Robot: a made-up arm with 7 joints.
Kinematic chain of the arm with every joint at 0, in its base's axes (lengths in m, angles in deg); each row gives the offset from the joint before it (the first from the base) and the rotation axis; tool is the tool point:
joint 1: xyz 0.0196 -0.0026 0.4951 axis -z
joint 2: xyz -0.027 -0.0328 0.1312 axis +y
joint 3: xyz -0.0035 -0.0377 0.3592 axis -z
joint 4: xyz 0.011 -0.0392 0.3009 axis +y
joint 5: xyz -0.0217 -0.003 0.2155 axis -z
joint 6: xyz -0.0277 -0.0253 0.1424 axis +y
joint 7: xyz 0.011 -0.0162 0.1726 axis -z
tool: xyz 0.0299 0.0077 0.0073
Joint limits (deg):
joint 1: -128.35..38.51
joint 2: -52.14..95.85
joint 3: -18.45..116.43
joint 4: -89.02..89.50
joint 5: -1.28..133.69
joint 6: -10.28..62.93
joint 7: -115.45..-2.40
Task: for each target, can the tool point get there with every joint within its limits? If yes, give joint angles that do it. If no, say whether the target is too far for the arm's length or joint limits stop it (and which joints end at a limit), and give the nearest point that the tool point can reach.
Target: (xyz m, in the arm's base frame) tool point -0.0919 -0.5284 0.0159
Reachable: no: joint limits stop it (at a limit: joint 1, joint 2, joint 4, joint 5, joint 7) | nearest point 0.1914 -0.5938 0.1681 | short by 0.328 m
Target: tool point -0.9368 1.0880 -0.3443
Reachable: no: too far | nearest point -0.5853 0.7881 0.1470 | short by 0.674 m
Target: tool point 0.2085 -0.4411 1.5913
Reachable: yes | joints -52.41 -19.62 41.63 44.53 70.57 49.90 -37.12
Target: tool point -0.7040 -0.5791 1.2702
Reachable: yes | joints -40.00 -37.35 36.00 -33.96 97.45 23.89 -38.07
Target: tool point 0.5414 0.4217 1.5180
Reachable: yes | joints -54.28 40.57 40.23 -8.86 32.93 53.88 -64.02
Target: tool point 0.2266 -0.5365 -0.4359
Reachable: no: joint limits stop it (at a limit: joint 1, joint 2, joint 4, joint 5, joint 7) | nearest point 0.3740 -0.5254 0.0186 | short by 0.478 m
